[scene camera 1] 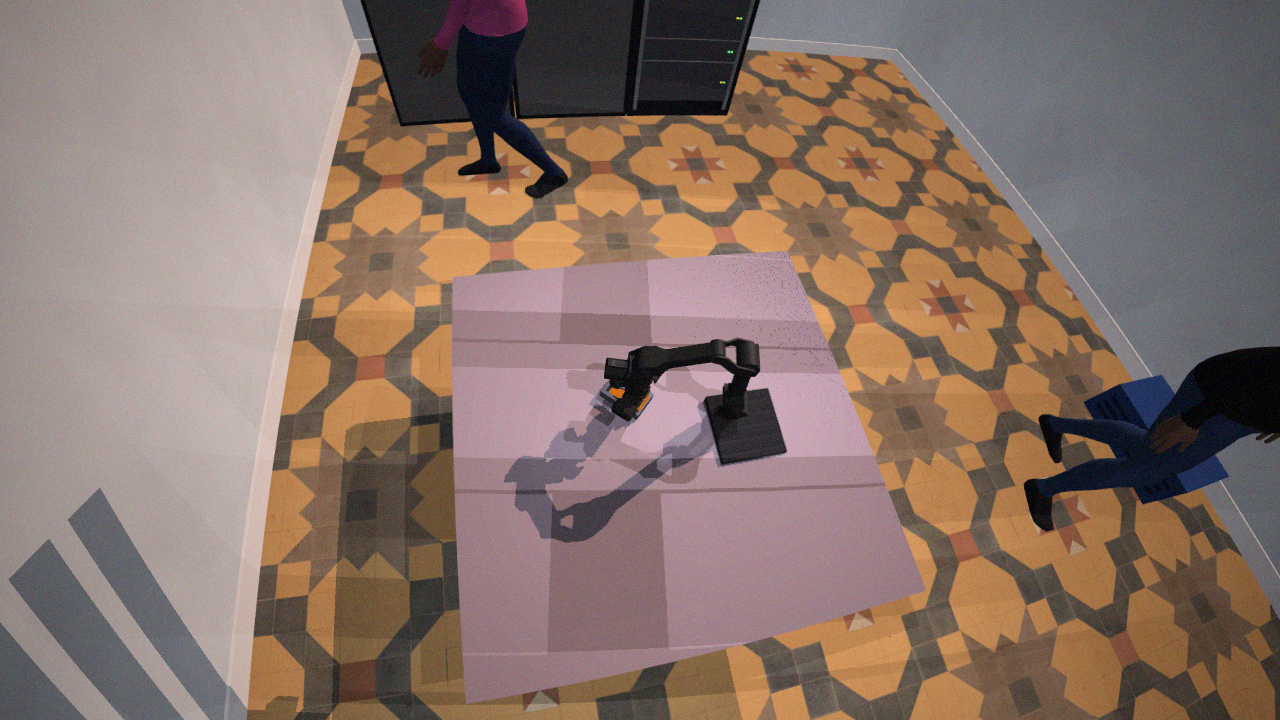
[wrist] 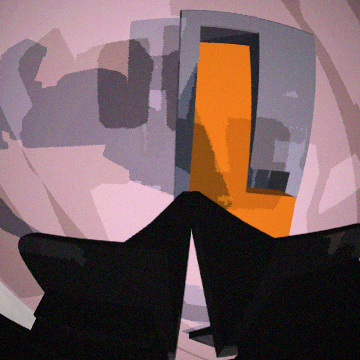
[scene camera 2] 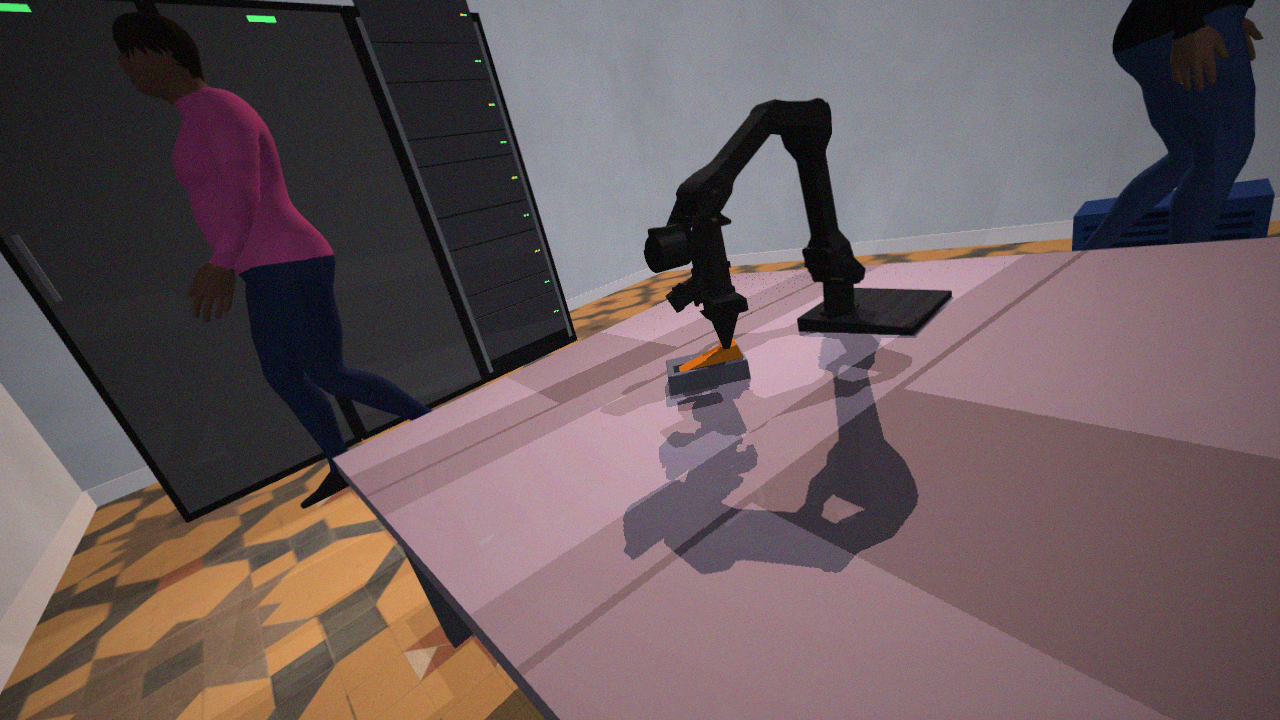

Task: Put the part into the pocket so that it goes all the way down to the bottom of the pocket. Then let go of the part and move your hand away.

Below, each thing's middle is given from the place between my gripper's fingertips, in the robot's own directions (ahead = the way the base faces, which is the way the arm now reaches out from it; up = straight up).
Labels:
The orange L-shaped part [scene camera 2: 718,354] is 10 mm behind my hand, 30 mm to the right of it and 20 mm below it. The rest, counted from my hand: grey pocket block [wrist: 282,58] (50 mm to the right, 40 mm below).

